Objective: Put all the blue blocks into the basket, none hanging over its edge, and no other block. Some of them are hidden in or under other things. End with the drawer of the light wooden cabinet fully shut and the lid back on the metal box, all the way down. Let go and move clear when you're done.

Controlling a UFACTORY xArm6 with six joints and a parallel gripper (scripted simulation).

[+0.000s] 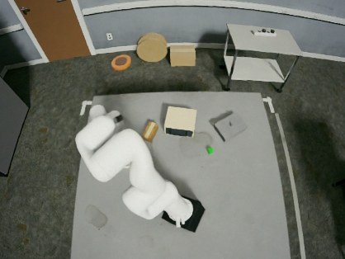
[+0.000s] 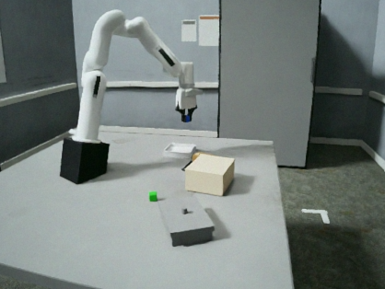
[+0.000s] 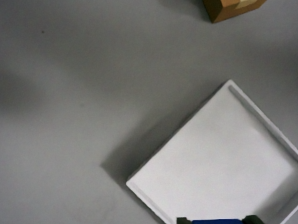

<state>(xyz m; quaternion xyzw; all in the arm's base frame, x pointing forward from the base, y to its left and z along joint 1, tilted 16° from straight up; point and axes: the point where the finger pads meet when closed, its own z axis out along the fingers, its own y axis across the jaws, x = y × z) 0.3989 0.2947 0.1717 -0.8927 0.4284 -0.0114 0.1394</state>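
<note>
The white basket is 3 cm behind my hand, 3 cm to the right of it and 17 cm below it. Also, from my hand: light wooden cabinet: 14 cm ahead, 39 cm to the right, 14 cm below; then brown box: 11 cm ahead, 20 cm to the right, 15 cm below; then dark-rimmed drawer: 13 cm ahead, 39 cm to the right, 14 cm below.
</note>
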